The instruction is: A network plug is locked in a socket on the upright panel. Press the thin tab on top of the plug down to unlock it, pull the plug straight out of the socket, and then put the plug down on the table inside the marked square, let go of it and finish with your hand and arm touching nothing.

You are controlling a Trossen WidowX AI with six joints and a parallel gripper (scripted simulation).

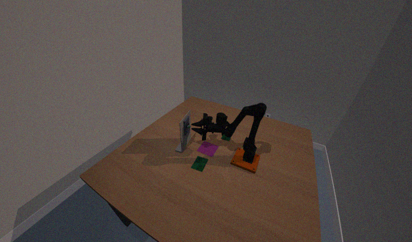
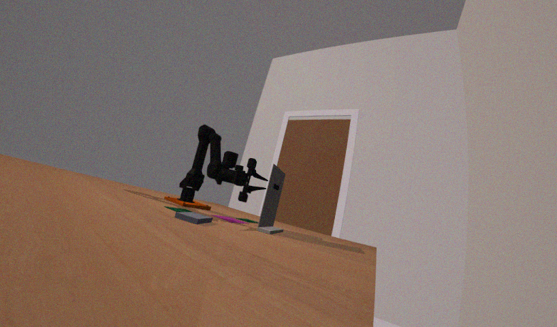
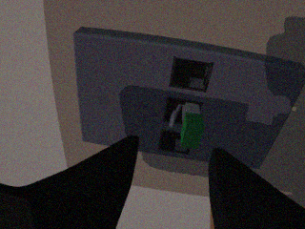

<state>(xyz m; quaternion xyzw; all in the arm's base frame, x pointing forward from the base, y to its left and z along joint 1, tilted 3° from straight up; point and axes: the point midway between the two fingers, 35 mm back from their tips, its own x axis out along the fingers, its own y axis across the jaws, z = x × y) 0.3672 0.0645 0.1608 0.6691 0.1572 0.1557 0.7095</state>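
My gripper tip is 3 cm short of the network plug. Round my gripper tip: magenta marked square (11 cm behind, 4 cm to the right, 18 cm below); then grey upright panel (5 cm ahead, 1 cm to the left, 7 cm below); then flat grey block (4 cm behind, 28 cm to the right, 17 cm below).
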